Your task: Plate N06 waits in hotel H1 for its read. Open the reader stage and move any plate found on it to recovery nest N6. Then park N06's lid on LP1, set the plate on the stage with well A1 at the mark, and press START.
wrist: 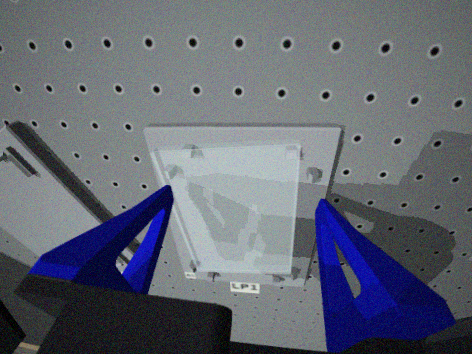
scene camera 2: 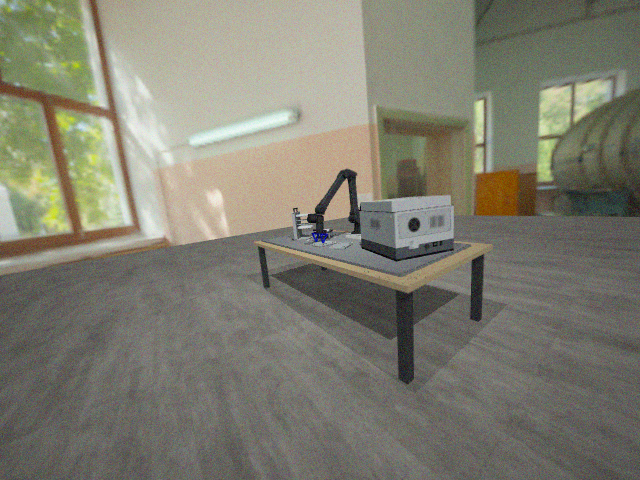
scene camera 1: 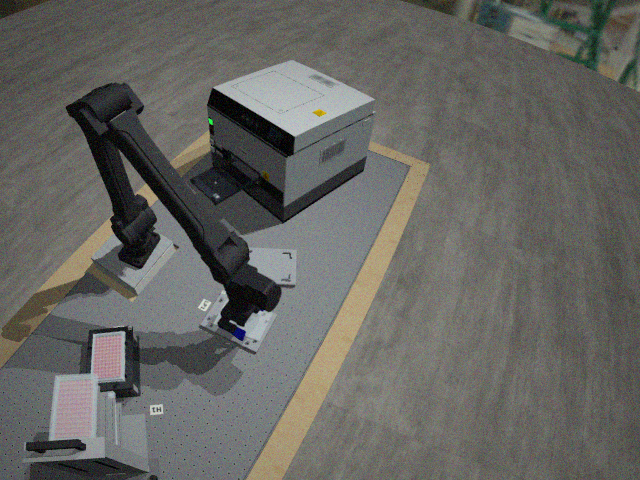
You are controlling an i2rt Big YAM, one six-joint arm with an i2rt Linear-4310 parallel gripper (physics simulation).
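Pixels of known places: gripper, fingertip midpoint: (wrist: 243,198) (scene camera 2: 319,242) (scene camera 1: 250,324); arm's base, link origin: (scene camera 2: 359,232) (scene camera 1: 139,248).
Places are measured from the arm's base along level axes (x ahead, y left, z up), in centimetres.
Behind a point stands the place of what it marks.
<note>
A clear lid (wrist: 240,205) @(x 38.9, y -9.1, z -1.5 cm) lies on nest LP1 (wrist: 320,142) (scene camera 1: 266,335). In the wrist view it sits toward the left, overlapping a corner post on that side. My gripper (wrist: 243,198) @(x 39.4, y -9.4, z -1.5 cm) (scene camera 1: 250,322) @(x 39.4, y -9.4, z -1.5 cm) (scene camera 2: 320,237) @(x 39.4, y -9.4, z -1.5 cm) is open and empty above LP1, one blue finger on each side of the lid. The dark reader stage (scene camera 1: 214,184) @(x 12.9, y 25.9, z 6.5 cm) is out of the reader (scene camera 1: 325,155) @(x 42.5, y 41.6, z 14.6 cm) and shows no plate. One pink-welled plate (scene camera 1: 74,405) @(x 20.6, y -47.3, z 19.4 cm) is at the hotel (scene camera 1: 135,434) @(x 24.5, y -46.0, z -3.0 cm) by the H1 label (scene camera 1: 156,409) @(x 26.2, y -38.3, z -3.8 cm); another (scene camera 1: 108,356) @(x 12.1, y -33.0, z 3.4 cm) sits in a black holder. I cannot read their names.
Nest N6 (scene camera 1: 284,266) @(x 41.1, y 11.3, z -2.6 cm) (wrist: 45,210) @(x 38.2, y 8.7, z -2.6 cm), a pale plate with corner brackets, stands between LP1 and the reader, partly hidden by my arm. The arm's base (scene camera 1: 116,276) @(x -1.6, y -10.9, z -0.6 cm) is at the table's left side. A green light (scene camera 1: 210,121) @(x 2.4, y 44.1, z 16.1 cm) shows on the reader's front.
</note>
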